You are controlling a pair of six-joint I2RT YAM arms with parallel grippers.
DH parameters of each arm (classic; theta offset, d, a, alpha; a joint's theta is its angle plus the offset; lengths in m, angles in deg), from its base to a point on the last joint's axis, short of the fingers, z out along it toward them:
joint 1: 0 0.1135 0.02 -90
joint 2: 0 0 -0.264 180
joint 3: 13.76 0 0.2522 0
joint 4: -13.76 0 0.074 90
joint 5: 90 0 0 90
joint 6: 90 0.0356 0 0
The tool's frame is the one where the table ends.
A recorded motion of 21 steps. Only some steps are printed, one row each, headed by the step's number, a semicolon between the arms.
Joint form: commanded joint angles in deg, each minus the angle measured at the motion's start. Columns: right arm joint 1, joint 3, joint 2, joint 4, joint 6, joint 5; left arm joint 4, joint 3, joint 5, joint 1, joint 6, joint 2.
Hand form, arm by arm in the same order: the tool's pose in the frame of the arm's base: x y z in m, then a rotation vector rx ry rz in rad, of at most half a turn. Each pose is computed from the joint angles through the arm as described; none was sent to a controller.
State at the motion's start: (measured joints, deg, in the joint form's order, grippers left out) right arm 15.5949 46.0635 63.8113 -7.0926 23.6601 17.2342; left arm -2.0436 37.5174 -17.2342 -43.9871 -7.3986 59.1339
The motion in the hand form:
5: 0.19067 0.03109 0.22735 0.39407 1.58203 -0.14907; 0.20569 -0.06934 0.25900 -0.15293 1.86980 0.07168
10: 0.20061 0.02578 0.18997 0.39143 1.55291 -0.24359; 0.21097 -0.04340 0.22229 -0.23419 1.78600 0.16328
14: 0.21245 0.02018 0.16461 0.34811 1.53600 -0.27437; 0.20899 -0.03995 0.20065 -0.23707 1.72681 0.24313
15: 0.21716 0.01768 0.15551 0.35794 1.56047 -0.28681; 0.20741 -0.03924 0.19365 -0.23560 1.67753 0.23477
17: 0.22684 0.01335 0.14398 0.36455 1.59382 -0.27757; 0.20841 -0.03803 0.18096 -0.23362 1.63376 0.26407
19: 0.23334 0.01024 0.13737 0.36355 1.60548 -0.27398; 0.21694 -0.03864 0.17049 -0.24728 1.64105 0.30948
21: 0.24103 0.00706 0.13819 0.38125 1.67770 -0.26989; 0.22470 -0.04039 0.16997 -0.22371 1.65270 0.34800
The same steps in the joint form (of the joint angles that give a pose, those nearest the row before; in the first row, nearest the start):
5: -0.30 -28.59 -13.80 35.62 -12.94 17.54; 3.45 -4.24 -12.10 20.75 -4.47 -4.33
10: -2.27 -34.92 -0.86 57.09 -17.42 19.20; 20.54 -14.11 -12.21 27.70 -1.03 -2.22
14: -4.89 -37.11 14.26 76.38 -20.99 16.25; 33.31 -19.85 -15.58 27.96 2.86 1.14
15: -5.80 -36.84 18.42 78.53 -20.44 16.03; 41.16 -22.51 -15.41 28.05 4.03 3.01
17: -7.57 -35.60 24.27 80.89 -19.15 13.97; 52.37 -25.34 -16.40 28.31 6.38 8.39
19: -8.74 -34.67 28.10 83.10 -18.92 12.57; 57.97 -25.01 -18.35 28.49 7.21 14.91
21: -9.86 -32.17 25.66 73.37 -16.79 11.41; 58.44 -23.40 -18.93 28.52 9.24 17.44

